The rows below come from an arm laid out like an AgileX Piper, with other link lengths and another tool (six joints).
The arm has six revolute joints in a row. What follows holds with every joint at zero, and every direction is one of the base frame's. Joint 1 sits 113.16 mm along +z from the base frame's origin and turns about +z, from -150 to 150 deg. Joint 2 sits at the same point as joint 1 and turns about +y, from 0 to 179.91 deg. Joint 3 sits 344.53 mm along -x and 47.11 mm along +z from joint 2 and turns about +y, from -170 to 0 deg. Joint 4 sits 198.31 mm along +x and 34.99 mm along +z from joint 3 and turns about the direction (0.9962, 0, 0.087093), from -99.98 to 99.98 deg. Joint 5 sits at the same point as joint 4 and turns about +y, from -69.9 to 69.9 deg. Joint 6 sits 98.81 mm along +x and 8.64 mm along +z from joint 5 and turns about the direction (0.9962, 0, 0.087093), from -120 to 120 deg. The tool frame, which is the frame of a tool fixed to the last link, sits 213.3 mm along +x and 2 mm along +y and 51.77 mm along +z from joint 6; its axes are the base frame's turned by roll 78.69, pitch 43.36 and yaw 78.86 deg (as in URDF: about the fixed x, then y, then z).
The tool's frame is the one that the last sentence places.
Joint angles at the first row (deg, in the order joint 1, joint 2, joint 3, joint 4, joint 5, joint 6):
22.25, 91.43, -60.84, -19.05, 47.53, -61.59
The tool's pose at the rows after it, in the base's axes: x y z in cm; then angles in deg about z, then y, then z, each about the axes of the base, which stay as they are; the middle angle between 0 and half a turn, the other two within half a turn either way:
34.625 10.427 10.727 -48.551 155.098 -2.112
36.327 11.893 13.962 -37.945 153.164 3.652
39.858 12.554 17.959 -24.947 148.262 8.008
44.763 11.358 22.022 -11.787 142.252 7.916
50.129 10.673 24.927 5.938 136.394 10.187
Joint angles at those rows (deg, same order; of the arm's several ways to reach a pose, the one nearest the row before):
22.25, 91.47, -66.29, -15.28, 52.11, -61.59
21.45, 91.47, -74.14, -11.53, 56.80, -60.62
18.51, 92.21, -82.45, -7.92, 58.62, -57.07
13.62, 94.38, -90.96, -4.75, 58.63, -50.19
8.46, 98.22, -97.40, 1.90, 55.18, -42.20

